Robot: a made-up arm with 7 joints. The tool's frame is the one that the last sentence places. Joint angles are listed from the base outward.
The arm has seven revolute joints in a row. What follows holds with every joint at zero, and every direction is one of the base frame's.
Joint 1 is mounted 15.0 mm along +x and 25.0 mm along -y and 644.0 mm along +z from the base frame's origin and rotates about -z.
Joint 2 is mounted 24.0 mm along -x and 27.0 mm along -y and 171.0 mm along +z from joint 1 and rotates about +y.
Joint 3 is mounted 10.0 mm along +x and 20.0 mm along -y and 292.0 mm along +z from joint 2 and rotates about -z.
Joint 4 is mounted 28.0 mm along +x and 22.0 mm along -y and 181.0 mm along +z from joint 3 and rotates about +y.
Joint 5 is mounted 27.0 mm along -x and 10.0 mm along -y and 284.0 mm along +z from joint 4 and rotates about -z.
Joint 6 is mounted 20.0 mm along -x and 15.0 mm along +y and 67.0 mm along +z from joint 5 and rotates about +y.
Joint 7 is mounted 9.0 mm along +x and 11.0 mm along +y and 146.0 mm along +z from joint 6 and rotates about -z.
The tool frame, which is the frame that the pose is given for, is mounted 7.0 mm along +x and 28.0 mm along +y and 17.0 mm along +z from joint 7; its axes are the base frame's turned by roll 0.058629, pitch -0.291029 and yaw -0.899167 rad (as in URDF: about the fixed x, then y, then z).
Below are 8 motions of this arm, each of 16 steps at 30 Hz.
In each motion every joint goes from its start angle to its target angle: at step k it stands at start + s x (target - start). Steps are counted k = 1, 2, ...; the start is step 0. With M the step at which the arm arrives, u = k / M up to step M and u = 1 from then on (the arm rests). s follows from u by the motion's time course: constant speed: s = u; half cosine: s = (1 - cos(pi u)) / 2; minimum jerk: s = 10 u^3 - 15 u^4 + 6 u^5.
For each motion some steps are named. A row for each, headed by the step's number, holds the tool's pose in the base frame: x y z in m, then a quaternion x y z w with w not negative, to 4 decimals.
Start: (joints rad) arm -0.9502 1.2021 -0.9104 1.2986 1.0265 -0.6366 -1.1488
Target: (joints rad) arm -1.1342 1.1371 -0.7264 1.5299 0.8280 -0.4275 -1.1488
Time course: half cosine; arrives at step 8
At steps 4, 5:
4: 0.0184 0.7237 0.7883 -0.4688 0.4244 0.6969 0.3382
5: -0.0048 0.7132 0.7660 -0.4979 0.4438 0.6767 0.3118

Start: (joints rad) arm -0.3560 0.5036 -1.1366 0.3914 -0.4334 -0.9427 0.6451
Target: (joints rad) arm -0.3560 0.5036 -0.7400 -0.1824 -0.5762 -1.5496 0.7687
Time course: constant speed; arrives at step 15
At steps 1, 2, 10, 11, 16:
1: 0.5036 0.1104 1.6319 0.2816 0.2086 0.0026 0.9366
2: 0.5039 0.0843 1.6326 0.3121 0.2031 -0.0220 0.9278
10: 0.4484 -0.1050 1.6139 0.5436 0.1381 -0.1839 0.8072
11: 0.4356 -0.1246 1.6086 0.5704 0.1280 -0.1987 0.7866
16: 0.3758 -0.1908 1.5810 0.6713 0.0850 -0.2433 0.6949

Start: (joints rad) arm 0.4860 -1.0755 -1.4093 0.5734 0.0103 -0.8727 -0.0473
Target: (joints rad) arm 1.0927 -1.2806 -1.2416 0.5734 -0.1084 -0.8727 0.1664
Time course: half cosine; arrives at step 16
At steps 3, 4, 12, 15, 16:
3: -0.6766 0.5033 1.2657 -0.1294 -0.6378 0.1129 0.7508
4: -0.6603 0.5314 1.2574 -0.1401 -0.6401 0.0921 0.7498
12: -0.3980 0.8005 1.1597 -0.2634 -0.6523 -0.1318 0.6984
15: -0.3332 0.8386 1.1400 -0.2872 -0.6519 -0.1712 0.6806
16: -0.3285 0.8410 1.1386 -0.2889 -0.6518 -0.1739 0.6793

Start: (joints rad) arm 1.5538 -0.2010 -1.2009 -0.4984 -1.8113 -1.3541 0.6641
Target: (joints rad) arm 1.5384 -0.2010 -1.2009 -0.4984 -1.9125 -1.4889 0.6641
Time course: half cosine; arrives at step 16
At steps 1, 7, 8, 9, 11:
1: -0.2916 0.0265 1.6510 0.5042 -0.3279 0.0719 0.7957
7: -0.2827 0.0175 1.6490 0.5263 -0.3064 0.0884 0.7882
8: -0.2804 0.0154 1.6485 0.5317 -0.3010 0.0924 0.7862
9: -0.2781 0.0133 1.6480 0.5371 -0.2954 0.0963 0.7842
11: -0.2737 0.0097 1.6470 0.5469 -0.2850 0.1033 0.7804

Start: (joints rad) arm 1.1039 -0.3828 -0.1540 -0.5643 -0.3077 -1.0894 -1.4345
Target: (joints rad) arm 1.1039 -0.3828 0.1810 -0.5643 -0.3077 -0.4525 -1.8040
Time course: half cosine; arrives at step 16
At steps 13, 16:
13: -0.3059 0.5363 1.4312 -0.5551 -0.4151 0.0882 0.7154
16: -0.2959 0.5404 1.4401 -0.5460 -0.3924 0.0812 0.7357

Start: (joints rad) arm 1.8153 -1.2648 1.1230 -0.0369 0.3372 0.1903 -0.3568
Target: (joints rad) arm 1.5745 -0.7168 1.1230 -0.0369 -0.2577 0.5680 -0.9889
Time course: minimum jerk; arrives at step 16
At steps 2, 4, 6, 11, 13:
2: 0.1875 0.9100 1.1476 0.0085 0.5607 0.7737 0.2949
4: 0.1631 0.8959 1.1920 0.0234 0.5464 0.8025 0.2385
6: 0.1161 0.8599 1.2766 0.0446 0.5137 0.8481 0.1218
11: -0.0116 0.6784 1.5122 -0.0388 -0.3743 -0.8858 0.2715
13: -0.0346 0.6212 1.5593 -0.0206 -0.3347 -0.8692 0.3634

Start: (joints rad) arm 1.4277 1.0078 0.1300 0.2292 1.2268 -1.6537 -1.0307
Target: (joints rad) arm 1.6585 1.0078 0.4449 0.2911 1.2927 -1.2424 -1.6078
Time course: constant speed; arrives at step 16
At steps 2, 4, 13, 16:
2: 0.1908 -0.7204 1.1630 -0.5742 0.2876 -0.4595 0.6136
4: 0.1674 -0.7362 1.1585 -0.5418 0.3424 -0.4649 0.6109
13: 0.0426 -0.7965 1.1405 -0.3504 0.5422 -0.5025 0.5752
16: -0.0060 -0.8110 1.1360 -0.2745 0.5884 -0.5196 0.5553

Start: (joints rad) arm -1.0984 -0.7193 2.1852 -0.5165 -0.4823 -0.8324 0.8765
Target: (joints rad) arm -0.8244 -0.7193 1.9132 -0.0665 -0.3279 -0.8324 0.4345
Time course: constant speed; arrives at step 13
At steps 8, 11, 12, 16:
8: -0.4662 -0.3650 1.5495 0.3059 -0.3746 -0.8571 0.1772
11: -0.4790 -0.3859 1.5502 0.2990 -0.3678 -0.8539 0.2148
12: -0.4827 -0.3923 1.5503 0.2968 -0.3657 -0.8522 0.2279
16: -0.4860 -0.3986 1.5504 0.2946 -0.3636 -0.8502 0.2413

